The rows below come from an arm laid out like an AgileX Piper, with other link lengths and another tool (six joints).
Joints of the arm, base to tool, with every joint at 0 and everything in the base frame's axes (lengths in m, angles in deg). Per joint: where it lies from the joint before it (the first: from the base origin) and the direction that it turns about. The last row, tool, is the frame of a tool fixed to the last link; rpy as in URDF.
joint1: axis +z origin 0 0 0.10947
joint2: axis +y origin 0 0 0
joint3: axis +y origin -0.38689 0 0.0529
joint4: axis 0.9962 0 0.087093 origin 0.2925 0 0.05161
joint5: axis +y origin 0 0 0
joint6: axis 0.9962 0 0.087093 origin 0.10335 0 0.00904
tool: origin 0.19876 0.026 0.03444 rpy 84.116 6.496 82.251
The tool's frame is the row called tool.
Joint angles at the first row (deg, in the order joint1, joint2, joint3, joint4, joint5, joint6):
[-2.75 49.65 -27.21 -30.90 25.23 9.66]
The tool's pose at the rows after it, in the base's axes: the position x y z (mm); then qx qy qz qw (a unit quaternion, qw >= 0):
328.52 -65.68 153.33 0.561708 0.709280 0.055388 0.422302
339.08 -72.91 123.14 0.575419 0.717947 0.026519 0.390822
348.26 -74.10 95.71 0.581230 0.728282 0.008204 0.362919
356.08 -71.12 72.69 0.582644 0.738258 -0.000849 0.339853
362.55 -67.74 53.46 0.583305 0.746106 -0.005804 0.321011
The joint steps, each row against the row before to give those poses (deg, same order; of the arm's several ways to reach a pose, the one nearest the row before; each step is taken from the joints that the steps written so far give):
[-0.22 7.71 -0.89 -4.17 1.03 5.23]
[-0.20 6.90 -0.71 -3.03 -0.19 4.19]
[-0.12 6.00 -0.62 -1.56 -0.97 2.29]
[0.00 4.87 -0.50 -0.60 -1.42 1.10]
[-0.09 4.02 -0.48 -0.27 -1.45 0.62]

